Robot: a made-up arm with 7 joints.
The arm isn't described. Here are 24 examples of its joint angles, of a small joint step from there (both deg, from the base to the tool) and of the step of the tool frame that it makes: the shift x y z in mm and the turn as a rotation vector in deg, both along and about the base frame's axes.
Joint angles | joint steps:
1: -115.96 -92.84 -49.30 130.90 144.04 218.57 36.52 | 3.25 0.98 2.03 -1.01 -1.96 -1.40 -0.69
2: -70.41 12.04 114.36 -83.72 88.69 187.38 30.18 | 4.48 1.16 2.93 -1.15 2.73 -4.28 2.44
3: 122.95 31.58 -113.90 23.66 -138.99 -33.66 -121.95 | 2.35 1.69 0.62 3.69 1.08 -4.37 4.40
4: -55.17 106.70 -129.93 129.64 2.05 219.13 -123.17 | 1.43 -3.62 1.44 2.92 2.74 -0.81 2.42
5: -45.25 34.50 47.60 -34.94 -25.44 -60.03 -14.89 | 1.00 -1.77 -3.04 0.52 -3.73 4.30 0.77
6: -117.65 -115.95 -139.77 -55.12 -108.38 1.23 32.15 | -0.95 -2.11 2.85 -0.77 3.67 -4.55 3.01
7: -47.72 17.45 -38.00 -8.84 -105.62 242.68 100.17 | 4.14 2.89 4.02 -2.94 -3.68 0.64 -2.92
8: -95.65 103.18 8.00 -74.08 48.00 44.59 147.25 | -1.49 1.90 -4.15 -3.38 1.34 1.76 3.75
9: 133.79 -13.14 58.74 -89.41 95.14 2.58 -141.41 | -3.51 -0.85 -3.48 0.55 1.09 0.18 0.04
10: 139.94 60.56 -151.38 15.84 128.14 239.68 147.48 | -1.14 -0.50 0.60 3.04 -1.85 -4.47 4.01
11: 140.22 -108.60 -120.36 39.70 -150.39 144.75 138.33 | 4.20 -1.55 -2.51 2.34 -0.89 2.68 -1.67
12: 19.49 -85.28 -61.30 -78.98 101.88 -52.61 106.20 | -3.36 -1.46 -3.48 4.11 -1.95 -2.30 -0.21
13: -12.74 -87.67 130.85 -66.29 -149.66 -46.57 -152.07 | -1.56 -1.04 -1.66 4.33 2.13 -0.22 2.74
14: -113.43 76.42 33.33 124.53 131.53 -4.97 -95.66 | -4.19 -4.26 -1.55 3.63 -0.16 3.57 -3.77
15: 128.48 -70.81 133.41 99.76 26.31 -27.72 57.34 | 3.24 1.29 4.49 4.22 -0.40 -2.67 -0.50
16: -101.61 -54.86 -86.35 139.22 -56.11 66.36 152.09 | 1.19 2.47 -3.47 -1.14 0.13 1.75 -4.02
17: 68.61 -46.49 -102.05 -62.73 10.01 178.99 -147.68 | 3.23 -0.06 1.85 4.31 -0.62 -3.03 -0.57
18: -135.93 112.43 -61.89 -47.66 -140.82 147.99 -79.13 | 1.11 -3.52 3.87 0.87 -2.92 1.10 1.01
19: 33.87 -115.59 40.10 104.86 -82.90 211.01 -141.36 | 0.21 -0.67 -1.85 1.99 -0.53 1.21 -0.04
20: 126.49 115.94 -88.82 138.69 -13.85 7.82 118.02 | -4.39 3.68 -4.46 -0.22 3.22 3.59 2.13
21: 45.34 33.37 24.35 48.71 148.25 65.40 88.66 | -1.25 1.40 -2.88 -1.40 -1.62 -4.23 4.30
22: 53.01 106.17 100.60 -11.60 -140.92 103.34 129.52 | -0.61 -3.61 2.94 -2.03 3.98 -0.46 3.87
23: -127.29 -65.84 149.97 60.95 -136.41 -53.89 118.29 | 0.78 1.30 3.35 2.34 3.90 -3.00 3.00
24: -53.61 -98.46 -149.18 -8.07 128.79 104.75 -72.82 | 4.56 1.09 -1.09 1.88 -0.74 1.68 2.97
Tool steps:
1: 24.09 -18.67 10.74 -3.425 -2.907 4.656
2: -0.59 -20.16 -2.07 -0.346 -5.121 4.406
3: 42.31 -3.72 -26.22 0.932 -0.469 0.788
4: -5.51 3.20 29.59 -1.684 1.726 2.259
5: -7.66 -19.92 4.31 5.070 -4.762 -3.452
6: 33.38 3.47 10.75 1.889 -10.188 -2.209
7: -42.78 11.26 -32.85 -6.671 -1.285 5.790
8: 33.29 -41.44 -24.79 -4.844 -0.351 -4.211
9: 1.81 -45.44 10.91 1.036 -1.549 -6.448
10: -7.78 -5.68 -16.65 -5.704 0.274 -0.741
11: -33.49 -21.26 0.56 1.718 -3.962 0.193
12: 63.25 -38.35 -45.44 -6.115 0.109 -7.494
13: 10.94 -17.81 -1.74 -3.287 -0.841 0.272
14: -40.63 -46.06 -6.79 2.898 -6.238 -9.836
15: 56.34 -24.01 2.83 1.753 6.877 9.630
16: -1.29 -0.95 38.96 -1.861 0.260 2.315
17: -19.31 3.00 7.01 3.876 5.041 -0.871
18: -0.51 15.49 23.43 4.412 -0.042 2.977
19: -10.42 -11.28 -8.97 -1.058 1.665 1.597
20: -1.86 -18.29 -32.40 -0.965 10.278 -4.370
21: 2.60 -22.11 21.27 3.565 -4.048 0.362
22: 6.24 -37.20 51.18 -9.154 -6.672 -1.410
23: 23.55 13.84 13.96 -1.176 -2.184 3.056
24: 52.91 34.25 27.52 -2.223 -3.382 4.553
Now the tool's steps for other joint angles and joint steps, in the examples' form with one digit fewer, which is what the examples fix.
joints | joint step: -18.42 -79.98 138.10 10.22 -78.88 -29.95 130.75 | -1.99 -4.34 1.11 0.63 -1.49 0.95 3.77
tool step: -6.1 -32.8 -64.0 0.28 6.04 -4.80
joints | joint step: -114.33 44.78 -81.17 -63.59 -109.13 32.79 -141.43 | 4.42 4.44 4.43 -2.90 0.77 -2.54 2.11
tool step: 10.8 73.6 -77.2 -0.92 9.85 5.08
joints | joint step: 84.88 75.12 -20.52 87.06 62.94 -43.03 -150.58 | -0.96 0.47 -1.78 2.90 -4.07 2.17 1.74
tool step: 23.4 9.0 -17.4 -3.84 3.75 -5.68
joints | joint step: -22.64 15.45 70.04 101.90 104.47 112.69 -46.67 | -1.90 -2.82 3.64 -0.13 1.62 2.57 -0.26
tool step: -0.7 3.0 -8.9 1.01 3.74 -1.06
